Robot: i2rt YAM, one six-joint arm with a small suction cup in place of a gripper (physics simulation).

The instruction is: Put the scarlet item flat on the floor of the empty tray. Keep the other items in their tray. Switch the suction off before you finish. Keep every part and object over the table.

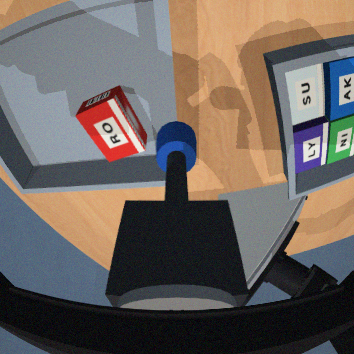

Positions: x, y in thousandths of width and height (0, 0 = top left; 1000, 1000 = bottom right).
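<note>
There is my suction cup (496, 383), and I can see a grey tray (171, 171) as well.
</note>
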